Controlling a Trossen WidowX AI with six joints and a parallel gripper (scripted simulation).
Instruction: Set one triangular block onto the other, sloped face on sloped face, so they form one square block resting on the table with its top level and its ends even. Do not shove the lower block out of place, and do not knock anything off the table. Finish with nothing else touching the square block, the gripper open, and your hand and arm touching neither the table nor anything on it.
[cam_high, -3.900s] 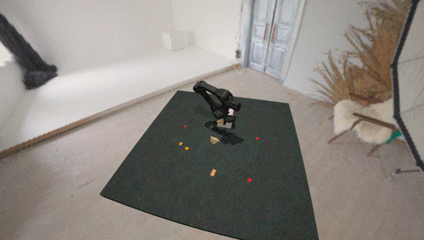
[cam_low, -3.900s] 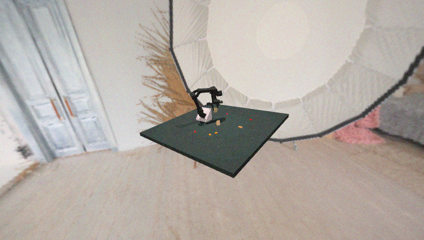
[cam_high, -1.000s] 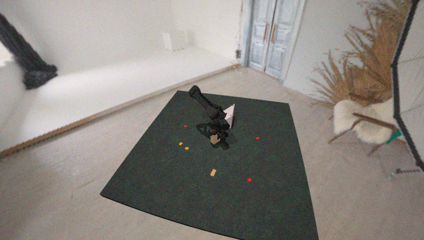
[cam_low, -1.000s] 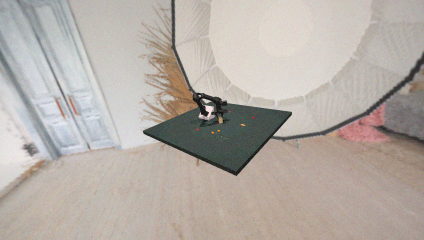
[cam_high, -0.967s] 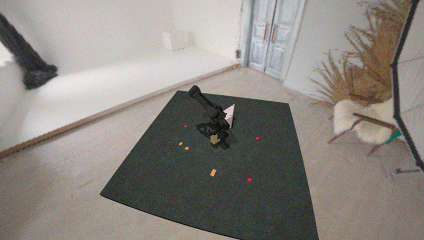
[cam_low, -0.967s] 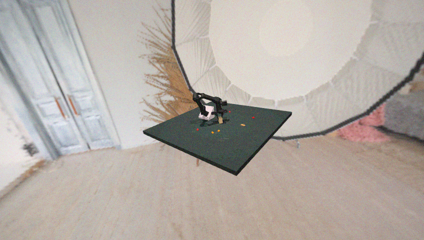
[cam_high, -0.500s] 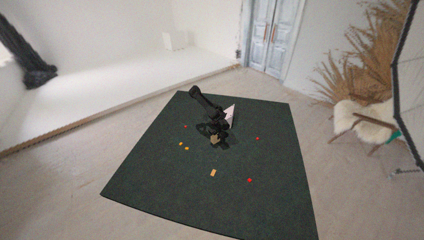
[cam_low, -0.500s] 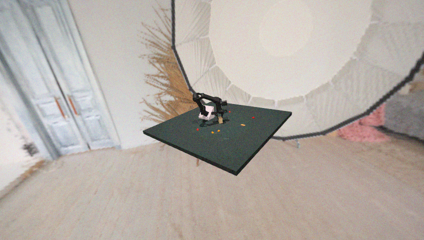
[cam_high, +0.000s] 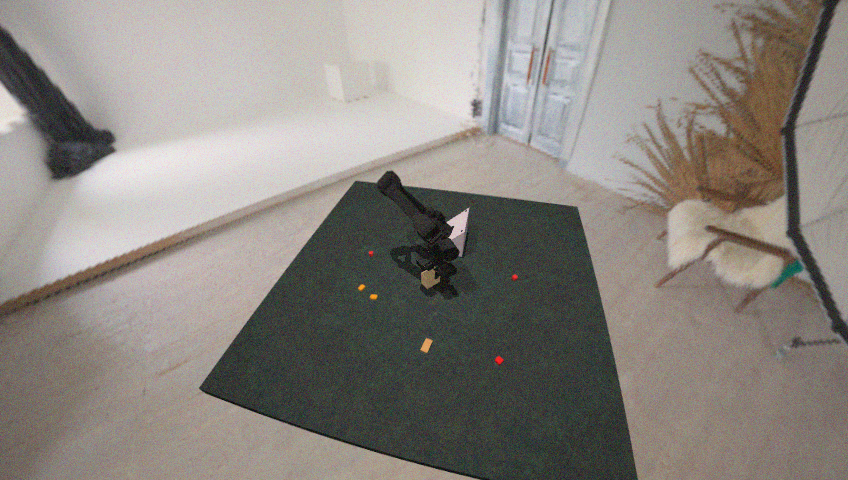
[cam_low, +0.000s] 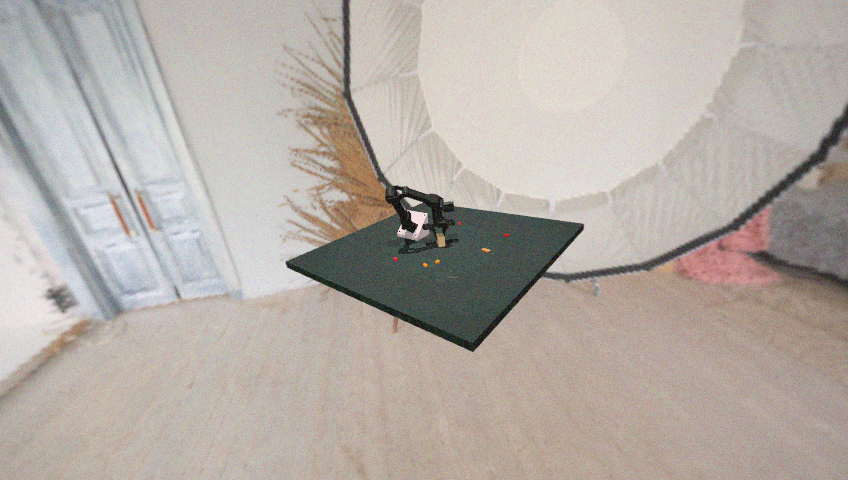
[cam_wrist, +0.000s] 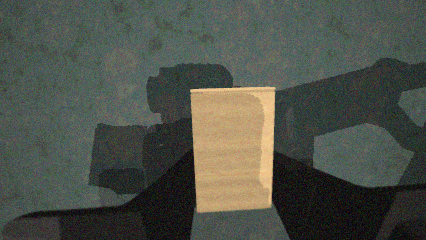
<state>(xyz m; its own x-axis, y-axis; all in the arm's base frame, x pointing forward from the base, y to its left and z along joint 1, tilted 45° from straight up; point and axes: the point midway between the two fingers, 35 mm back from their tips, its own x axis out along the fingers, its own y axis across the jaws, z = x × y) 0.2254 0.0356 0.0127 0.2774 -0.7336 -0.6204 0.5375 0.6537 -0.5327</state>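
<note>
Right now my gripper tip is 10 mm below the triangular block and 10 mm past it. Round my gripper tip: small tan piece: 280 mm ahead, 80 mm to the left, 30 mm below.
</note>
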